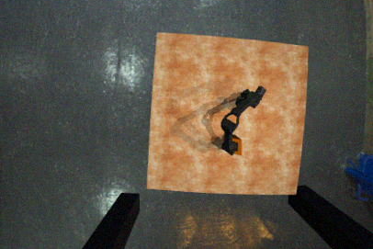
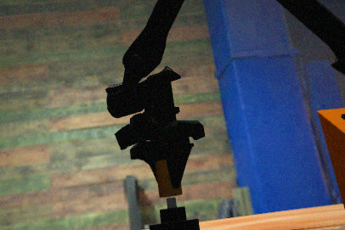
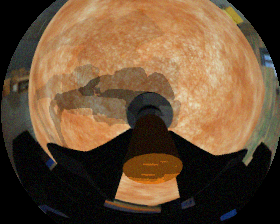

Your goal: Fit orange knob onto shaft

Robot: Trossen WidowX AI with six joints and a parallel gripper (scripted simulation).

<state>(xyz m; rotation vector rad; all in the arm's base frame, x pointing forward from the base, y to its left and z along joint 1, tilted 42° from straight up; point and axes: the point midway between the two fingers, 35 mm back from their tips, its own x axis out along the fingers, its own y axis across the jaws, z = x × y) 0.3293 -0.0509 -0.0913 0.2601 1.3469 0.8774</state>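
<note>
Right now the orange knob is 30 mm above my gripper tip. From my gripper tip the other things lie so: dark round pedestal (40 mm below).
</note>
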